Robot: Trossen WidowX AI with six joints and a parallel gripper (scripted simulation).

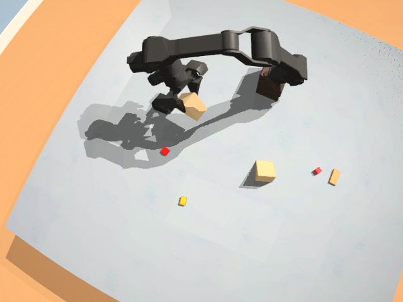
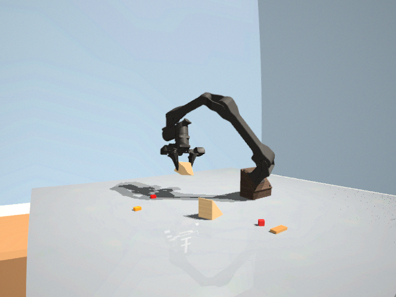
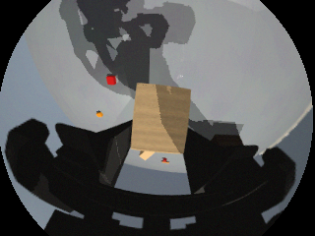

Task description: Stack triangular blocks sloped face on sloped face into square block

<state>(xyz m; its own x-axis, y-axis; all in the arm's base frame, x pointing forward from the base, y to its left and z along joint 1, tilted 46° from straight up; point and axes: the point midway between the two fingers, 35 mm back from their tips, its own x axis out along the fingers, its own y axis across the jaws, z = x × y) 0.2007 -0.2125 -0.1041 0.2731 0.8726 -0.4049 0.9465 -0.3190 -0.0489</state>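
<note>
My gripper tip is 10 mm below the tan triangular block. From my gripper tip the other things lie so: orange piece (250 mm ahead, 100 mm below, 60 mm to the left).
</note>
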